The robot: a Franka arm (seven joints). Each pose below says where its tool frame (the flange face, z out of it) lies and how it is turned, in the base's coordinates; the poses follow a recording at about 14 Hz.
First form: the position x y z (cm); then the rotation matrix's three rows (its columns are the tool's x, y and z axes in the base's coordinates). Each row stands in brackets.
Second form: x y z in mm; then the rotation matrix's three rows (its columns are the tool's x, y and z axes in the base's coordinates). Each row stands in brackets. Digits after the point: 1 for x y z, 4 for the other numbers.
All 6 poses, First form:
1: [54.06 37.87 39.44], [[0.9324 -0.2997 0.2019], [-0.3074 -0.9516 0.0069], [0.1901 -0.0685 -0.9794]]
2: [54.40 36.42 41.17], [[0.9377 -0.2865 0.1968], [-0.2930 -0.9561 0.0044], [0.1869 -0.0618 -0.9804]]
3: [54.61 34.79 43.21], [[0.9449 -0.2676 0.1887], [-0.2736 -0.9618 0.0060], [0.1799 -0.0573 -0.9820]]
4: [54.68 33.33 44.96], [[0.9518 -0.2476 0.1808], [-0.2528 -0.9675 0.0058], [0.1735 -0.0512 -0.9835]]
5: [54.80 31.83 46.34], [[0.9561 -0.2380 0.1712], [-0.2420 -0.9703 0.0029], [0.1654 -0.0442 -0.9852]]
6: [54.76 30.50 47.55], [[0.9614 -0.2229 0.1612], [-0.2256 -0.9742 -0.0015], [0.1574 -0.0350 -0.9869]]
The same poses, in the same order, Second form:
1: [540.6 378.7 394.4], [[0.9324 -0.2997 0.2019], [-0.3074 -0.9516 0.0069], [0.1901 -0.0685 -0.9794]]
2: [544.0 364.2 411.7], [[0.9377 -0.2865 0.1968], [-0.2930 -0.9561 0.0044], [0.1869 -0.0618 -0.9804]]
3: [546.1 347.9 432.1], [[0.9449 -0.2676 0.1887], [-0.2736 -0.9618 0.0060], [0.1799 -0.0573 -0.9820]]
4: [546.8 333.3 449.6], [[0.9518 -0.2476 0.1808], [-0.2528 -0.9675 0.0058], [0.1735 -0.0512 -0.9835]]
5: [548.0 318.3 463.4], [[0.9561 -0.2380 0.1712], [-0.2420 -0.9703 0.0029], [0.1654 -0.0442 -0.9852]]
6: [547.6 305.0 475.5], [[0.9614 -0.2229 0.1612], [-0.2256 -0.9742 -0.0015], [0.1574 -0.0350 -0.9869]]
